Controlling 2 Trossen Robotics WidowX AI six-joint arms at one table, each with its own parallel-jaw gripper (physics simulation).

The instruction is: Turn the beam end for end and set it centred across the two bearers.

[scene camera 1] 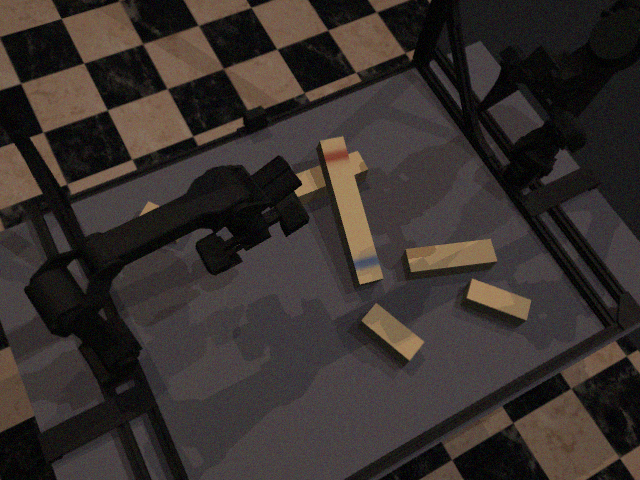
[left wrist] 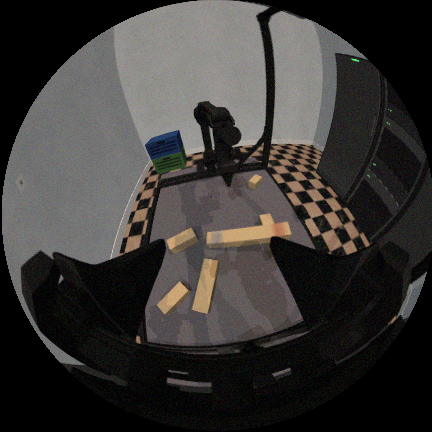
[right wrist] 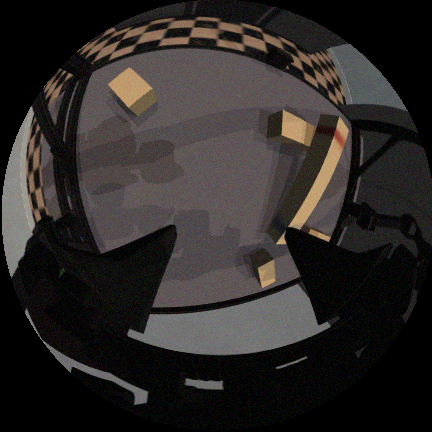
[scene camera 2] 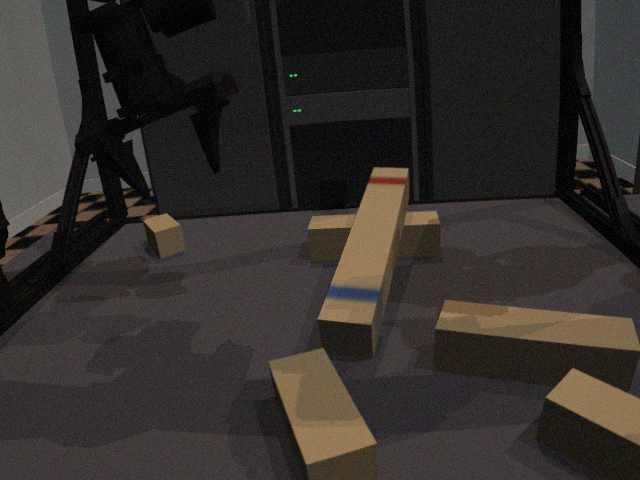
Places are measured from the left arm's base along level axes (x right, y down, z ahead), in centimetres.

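Where they show: left gripper, fingertip midpoint: [scene camera 1: 492,131] [left wrist: 218,243]; right gripper, fingertip midpoint: [scene camera 1: 263,247] [left wrist: 226,181] [right wrist: 232,231] [scene camera 2: 181,185]; left arm's base at its link origin: [scene camera 1: 518,175] [right wrist: 348,206]; right arm's base at its link origin: [scene camera 1: 116,367] [left wrist: 211,171] [right wrist: 72,223].
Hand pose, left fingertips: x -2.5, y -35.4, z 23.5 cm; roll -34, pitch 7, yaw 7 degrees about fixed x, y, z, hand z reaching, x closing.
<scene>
Each offset is from my left fingertips to the top centre of the thing.
The beam [scene camera 1: 351,211] [scene camera 2: 369,237] [left wrist: 245,235] [right wrist: 320,185] has a red band at its far end and a blue band at its near end in scene camera 2. Its red-banded end lies across one bearer @[dy +32.6, dx +20.0, dz +15.5 cm] [scene camera 1: 311,181] [scene camera 2: 330,240] [left wrist: 266,219] [right wrist: 295,129]; its blue-banded end looks lower, at the table. Another long block @[dy +32.6, dx -7.4, dz +1.6 cm] [scene camera 1: 449,255] [scene camera 2: 537,328] [left wrist: 205,285], seemingly the second bearer, lies apart from the beam. My right gripper [scene camera 1: 254,236] [scene camera 2: 183,184] [right wrist: 232,231] is open and empty, above the table left of the beam. My left gripper [scene camera 1: 494,144] [left wrist: 218,243] is open and empty, at the table's right edge in scene camera 1.
Two shorter blocks, one @[dy +32.3, dx -15.4, dz +20.5 cm] [scene camera 1: 392,333] [scene camera 2: 323,408] [left wrist: 181,240] [right wrist: 265,272] near the blue-banded end and another @[dy +32.9, dx -19.3, dz -1.8 cm] [scene camera 1: 498,299] [scene camera 2: 594,408] [left wrist: 173,298] beside the long block, lie on the table. A small block @[dy +32.9, dx +25.6, dz +49.6 cm] [scene camera 1: 149,208] [scene camera 2: 164,236] [left wrist: 255,181] [right wrist: 131,89] lies by the right arm. Dark frame rails edge the table.
</scene>
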